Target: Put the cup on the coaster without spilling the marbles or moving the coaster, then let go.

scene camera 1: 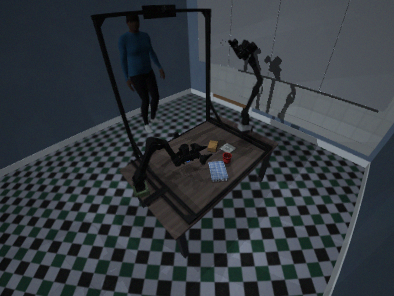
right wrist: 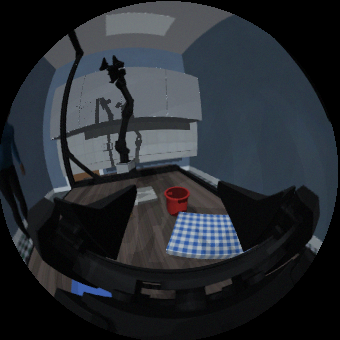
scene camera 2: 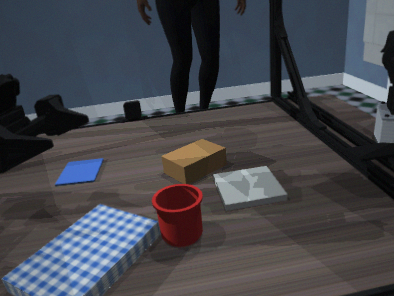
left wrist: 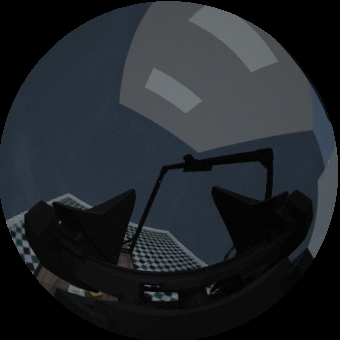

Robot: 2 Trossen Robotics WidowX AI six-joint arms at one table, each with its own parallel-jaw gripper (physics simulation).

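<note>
The red cup stands upright on the table; no marbles show inside it. A pale grey square slab lies behind and to the right of the cup in scene camera 2. A thin blue square lies farther left there. I cannot tell which of the two is the coaster. My right gripper is open and empty above the table, apart from the cup. My left gripper is open and empty, raised high above its base.
A blue-and-white checked slab lies close beside the cup. An orange-brown block lies between the cup and the far side, near the grey slab. A black frame stands over the table; a person stands behind it.
</note>
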